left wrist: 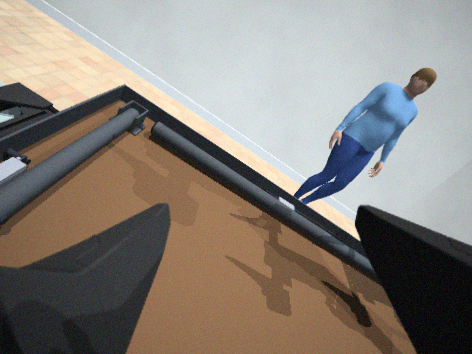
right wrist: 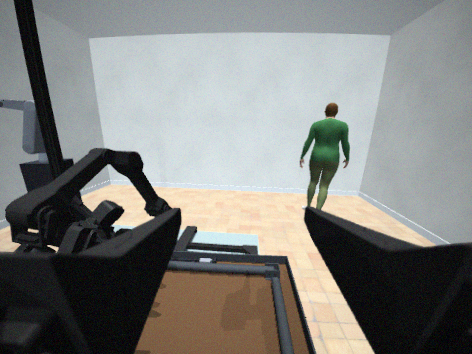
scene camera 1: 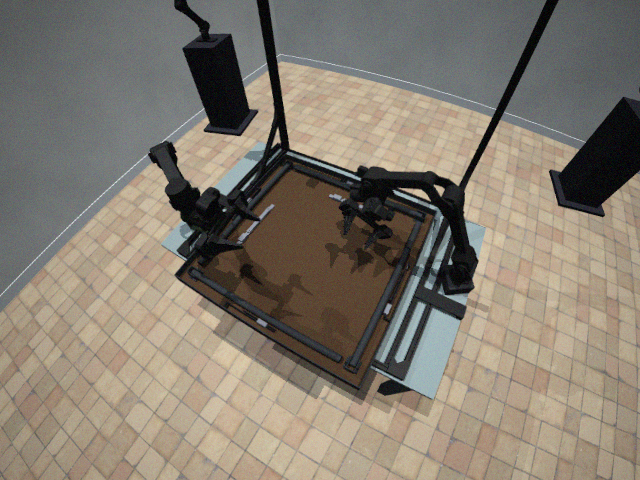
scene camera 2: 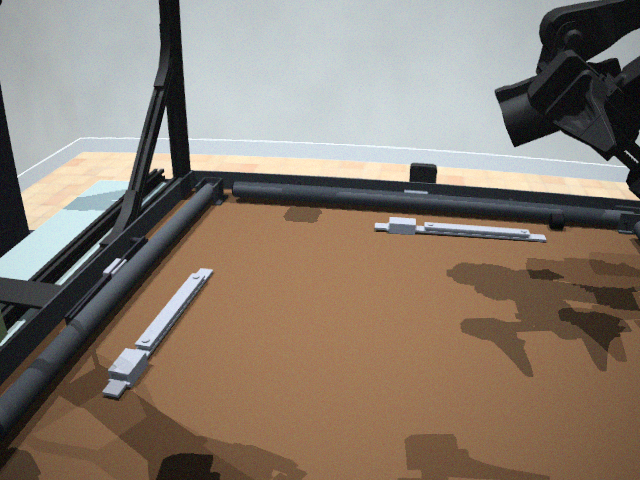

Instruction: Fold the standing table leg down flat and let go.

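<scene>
The dark round table leg (scene camera 1: 379,307) (left wrist: 75,152) (right wrist: 220,268) lies flat on the brown tabletop (scene camera 1: 310,232) (left wrist: 190,295) (right wrist: 200,305), along its right-hand edge in scene camera 1. It meets the corner bracket (left wrist: 134,116) (right wrist: 272,270) at one end. My left gripper (scene camera 1: 357,239) (left wrist: 263,214) is open and empty above the tabletop, apart from that leg. My right gripper (scene camera 1: 250,232) (right wrist: 244,213) is open and empty above the left side of the tabletop in scene camera 1. Scene camera 2 does not show this leg clearly.
Other legs (scene camera 1: 266,315) (scene camera 2: 155,248) lie flat along the raised rim. Two light metal strips (scene camera 2: 170,310) (scene camera 2: 473,230) lie on the tabletop. A dark upright pole (scene camera 1: 271,72) (scene camera 2: 175,103) rises by one corner. People in blue (left wrist: 377,120) and green (right wrist: 327,140) stand beyond the table.
</scene>
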